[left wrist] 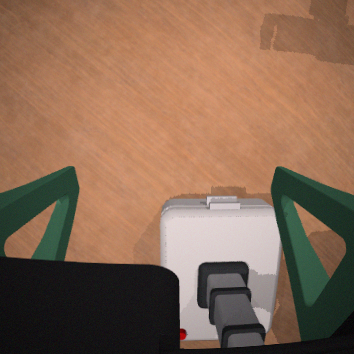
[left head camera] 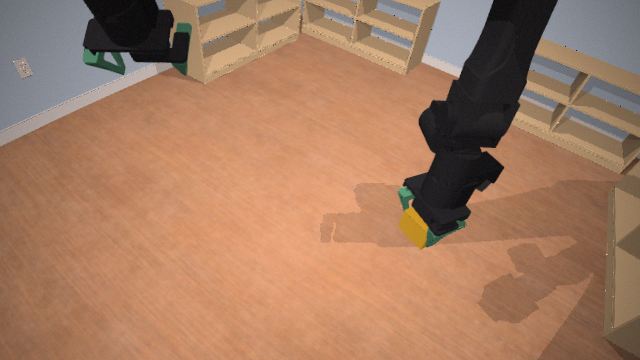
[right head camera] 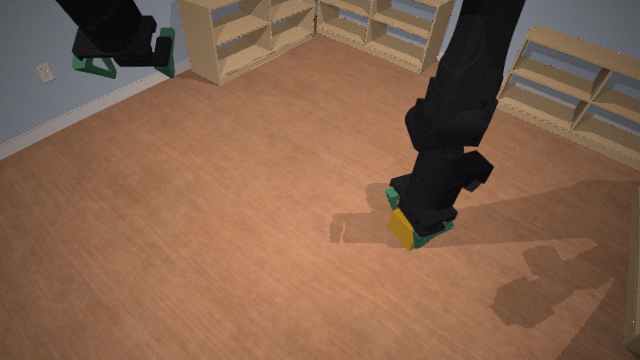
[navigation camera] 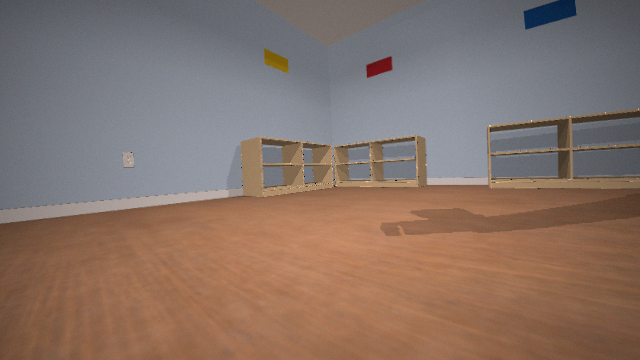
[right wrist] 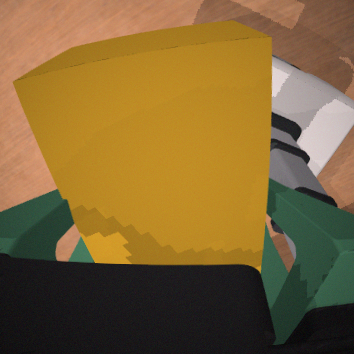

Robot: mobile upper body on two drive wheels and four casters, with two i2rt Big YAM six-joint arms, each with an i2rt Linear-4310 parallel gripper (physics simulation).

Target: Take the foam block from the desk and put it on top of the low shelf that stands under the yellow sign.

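Frame: origin at the left arm's base, x ahead, y left, z up, level; millimetres.
Seen in the pictures: left gripper, fingertip midpoint: [left wrist: 174, 176] [left head camera: 155, 71] [right head camera: 144, 75]; right gripper, fingertip midpoint: [left head camera: 418, 232] [right head camera: 408, 233] [right wrist: 175, 177].
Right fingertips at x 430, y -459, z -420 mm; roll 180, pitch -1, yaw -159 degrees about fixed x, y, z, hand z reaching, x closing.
A point is followed by its place in that frame.
The yellow foam block [left head camera: 414, 228] {x 417, y -438, z -390 mm} [right head camera: 401, 230] {x 417, y -438, z -394 mm} [right wrist: 170, 125] {x 449, y -503, z -376 mm} is held between the green fingers of my right gripper [left head camera: 417, 220] {x 430, y -459, z -420 mm} [right head camera: 404, 220] {x 430, y -459, z -420 mm} [right wrist: 175, 177] {x 430, y -459, z -420 mm}, which is shut on it above the wooden floor. My left gripper [left head camera: 154, 73] {x 590, y -6, z -216 mm} [right head camera: 144, 77] {x 590, y -6, z -216 mm} [left wrist: 174, 176] {x 590, y -6, z -216 mm} is open and empty, with its fingers wide apart. The yellow sign [navigation camera: 276, 61] {x 3230, y 320, z 336 mm} hangs on the left wall near the corner. The low wooden shelf [left head camera: 196, 60] {x 2548, y 435, z -1230 mm} [right head camera: 200, 40] {x 2603, y 504, z -1076 mm} [navigation camera: 252, 167] {x 2601, y 502, z -1102 mm} stands under it, across the floor from both grippers. The desk does not show in the current views.
A second shelf [navigation camera: 421, 161] {x 2951, y -1443, z -1106 mm} stands under the red sign [navigation camera: 379, 67] {x 3533, y -1148, z 334 mm}, meeting the first at the corner. A third shelf [navigation camera: 565, 150] {x 2024, y -2314, z -1085 mm} stands farther right, near the blue sign [navigation camera: 550, 14] {x 2323, y -2615, z 321 mm}. Another shelf unit [left head camera: 611, 250] {x 929, y -2152, z -1366 mm} is at the right edge. My white base [left wrist: 220, 240] {x 197, y -210, z -1150 mm} shows below the left gripper.
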